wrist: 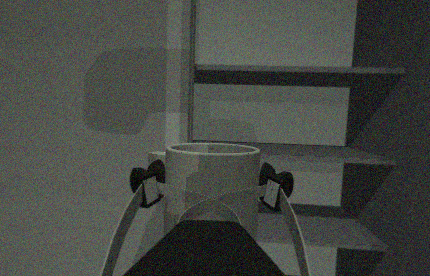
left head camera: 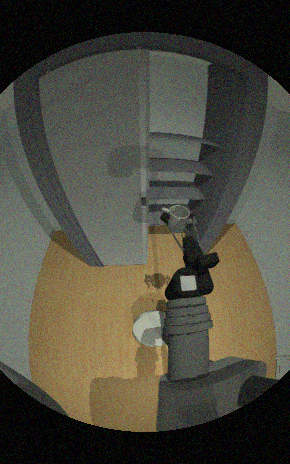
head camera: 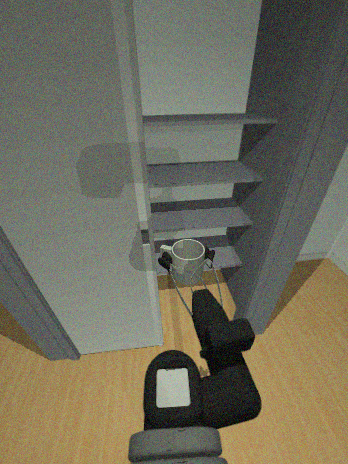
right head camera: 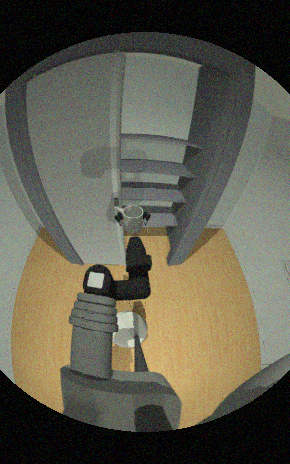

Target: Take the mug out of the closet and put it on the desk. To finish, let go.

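Pixels of known places: gripper, fingertip midpoint: [left head camera: 175,212] [head camera: 184,251] [right head camera: 131,212]; robot's base, origin of the base link: [left head camera: 152,327] [right head camera: 127,328].
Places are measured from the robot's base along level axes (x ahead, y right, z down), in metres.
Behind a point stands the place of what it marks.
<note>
A light grey mug [head camera: 188,260] {x 0.424, y 0.044, z -1.215 m} [left head camera: 179,218] {x 0.424, y 0.042, z -1.213 m} [right head camera: 133,221] {x 0.424, y 0.055, z -1.198 m} [wrist: 212,175] {x 0.424, y 0.054, z -1.201 m} is upright between the fingertips, its handle to the left. My gripper [head camera: 187,258] {x 0.491, y 0.042, z -1.184 m} [right head camera: 133,217] {x 0.491, y 0.042, z -1.184 m} [wrist: 210,176] {x 0.491, y 0.042, z -1.184 m} is shut on the mug, one black fingertip pressed on each side. It holds the mug in front of the closet [head camera: 295,165] {x 0.843, y 0.504, z -1.293 m} [left head camera: 235,130] {x 0.905, y 0.495, z -1.588 m} [right head camera: 225,130] {x 0.844, y 0.536, z -1.609 m}, outside the shelves. The mug's lower part is partly hidden behind the gripper's body in the wrist view. The desk does not show in these views.
A pale sliding door panel [head camera: 65,150] {x 0.813, y -0.333, z -1.377 m} [left head camera: 95,150] {x 0.811, y -0.370, z -1.386 m} [right head camera: 70,150] {x 0.811, y -0.367, z -1.397 m} covers the closet's left side. Several grey shelves [head camera: 200,172] {x 1.324, y 0.220, z -1.116 m} [wrist: 300,71] {x 1.168, y 0.237, z -1.403 m} stand in the right opening. A pale round object [left head camera: 149,328] {x -0.001, y -0.036, z -0.187 m} [right head camera: 131,330] {x -0.011, y 0.052, z -0.187 m} is low beside the arm, over the wooden floor [head camera: 300,375] {x 0.573, y 0.851, z 0.027 m}.
</note>
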